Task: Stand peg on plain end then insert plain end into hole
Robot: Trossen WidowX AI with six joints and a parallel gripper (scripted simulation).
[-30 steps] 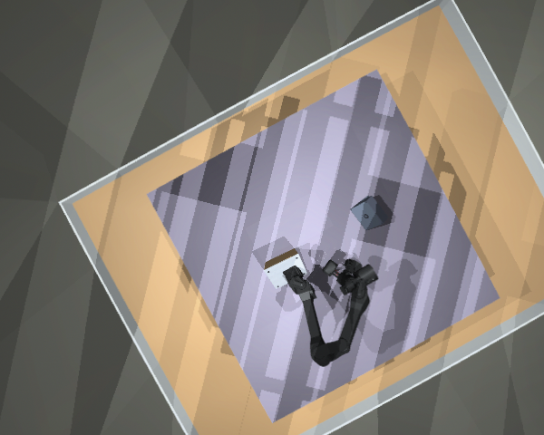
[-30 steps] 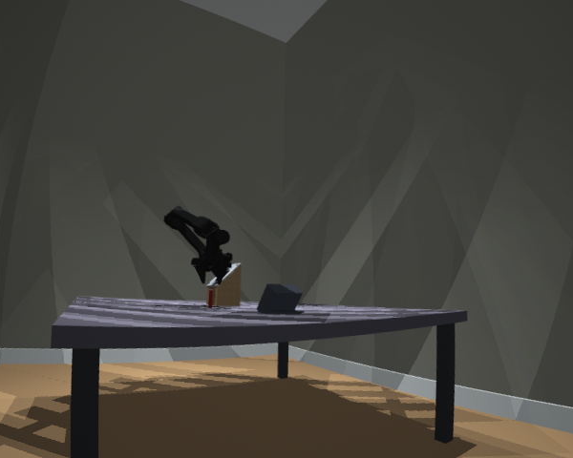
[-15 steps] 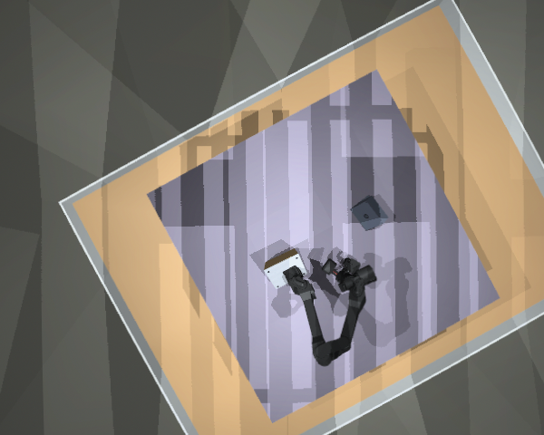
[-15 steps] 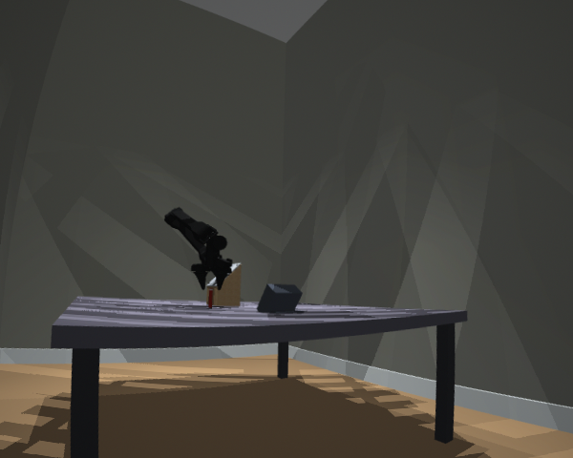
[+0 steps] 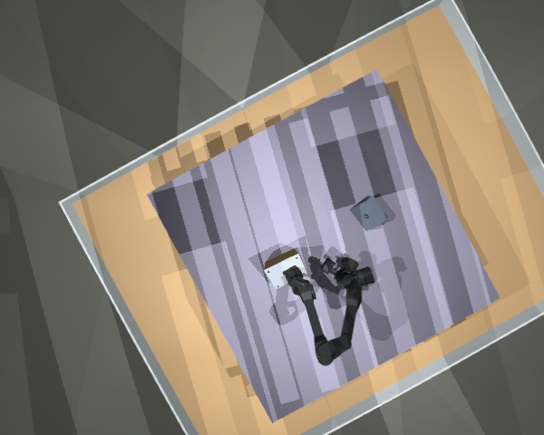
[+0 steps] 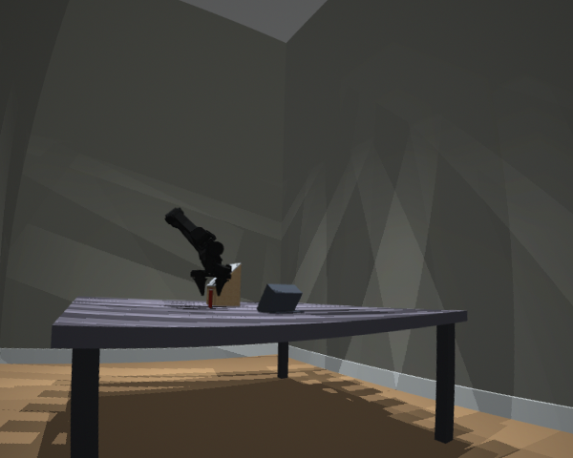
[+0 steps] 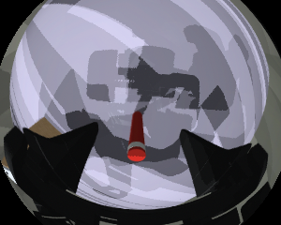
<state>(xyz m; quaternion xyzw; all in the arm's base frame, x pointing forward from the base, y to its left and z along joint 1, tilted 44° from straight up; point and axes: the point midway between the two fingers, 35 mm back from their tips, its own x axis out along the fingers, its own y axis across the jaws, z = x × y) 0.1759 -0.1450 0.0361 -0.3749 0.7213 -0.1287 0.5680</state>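
Now: the red peg 1 cm above my gripper tip. The rest, counted from my gripper tip: sloped panel (28 cm ahead, 16 cm to the left, 1 cm below).
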